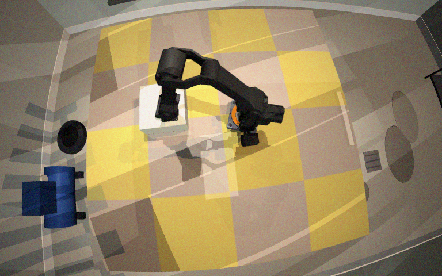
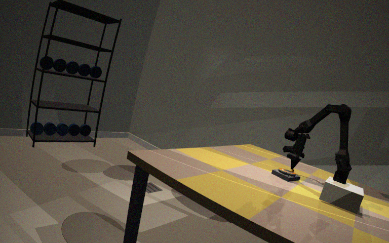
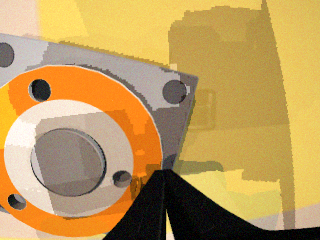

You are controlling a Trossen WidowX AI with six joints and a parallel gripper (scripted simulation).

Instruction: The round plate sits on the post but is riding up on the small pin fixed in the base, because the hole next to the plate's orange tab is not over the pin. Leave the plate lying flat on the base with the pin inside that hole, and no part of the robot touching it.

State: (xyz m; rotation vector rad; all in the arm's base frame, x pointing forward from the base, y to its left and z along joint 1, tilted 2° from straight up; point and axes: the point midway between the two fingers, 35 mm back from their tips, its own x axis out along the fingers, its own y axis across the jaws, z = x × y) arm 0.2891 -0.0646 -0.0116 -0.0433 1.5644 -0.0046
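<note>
My gripper tip is now 30 mm to the right of the plate and 10 mm above it. From my gripper tip the other things lie so: grey square base: 50 mm to the left, 20 mm below, 10 mm ahead.
</note>
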